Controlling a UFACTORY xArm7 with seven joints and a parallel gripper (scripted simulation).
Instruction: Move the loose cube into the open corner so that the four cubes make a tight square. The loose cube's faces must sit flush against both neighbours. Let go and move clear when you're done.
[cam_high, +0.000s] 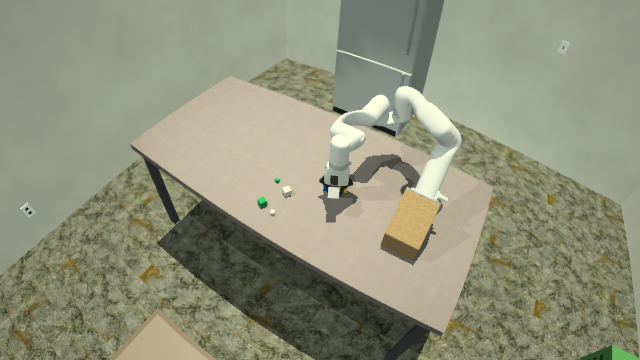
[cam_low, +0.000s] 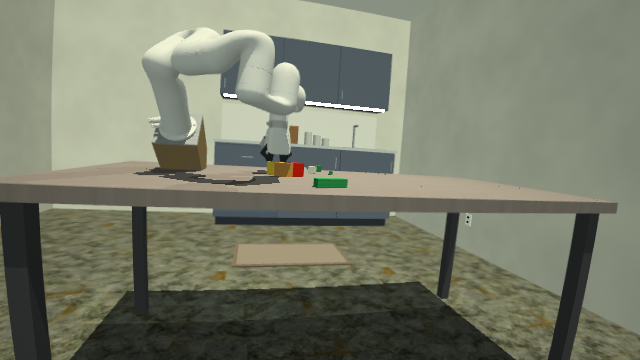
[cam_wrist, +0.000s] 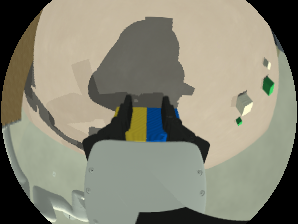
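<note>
Right now the yellow cube is 5 cm to the right of my hand and 1 cm behind it. Round my hand: red cube (8 cm to the right, 6 cm ahead); blue cube (4 cm ahead, 3 cm to the right); orange cube (10 cm to the right, 1 cm ahead).
</note>
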